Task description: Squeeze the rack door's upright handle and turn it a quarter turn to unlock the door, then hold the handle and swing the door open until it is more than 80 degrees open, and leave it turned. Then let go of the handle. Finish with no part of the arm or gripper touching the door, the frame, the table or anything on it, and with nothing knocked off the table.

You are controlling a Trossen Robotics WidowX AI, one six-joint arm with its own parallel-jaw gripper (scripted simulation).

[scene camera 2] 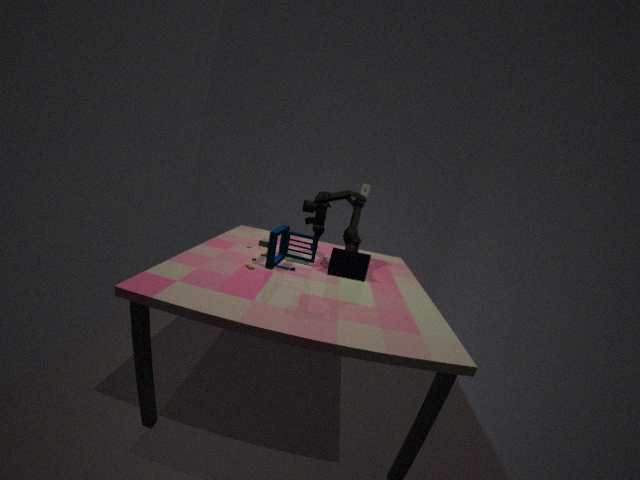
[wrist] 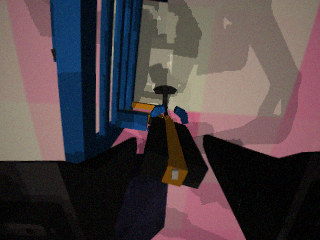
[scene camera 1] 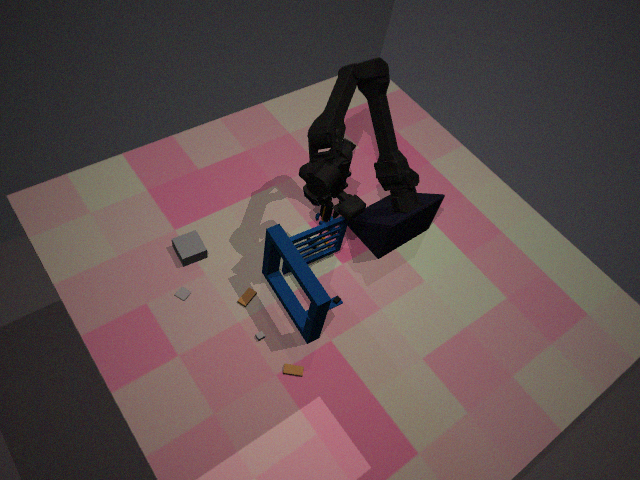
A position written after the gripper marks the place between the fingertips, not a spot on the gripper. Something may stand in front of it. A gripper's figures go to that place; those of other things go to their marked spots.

Labels:
The gripper (scene camera 1: 326, 210): 1.41 m from the lens. A grey block (scene camera 1: 189, 247): 1.44 m from the lens.

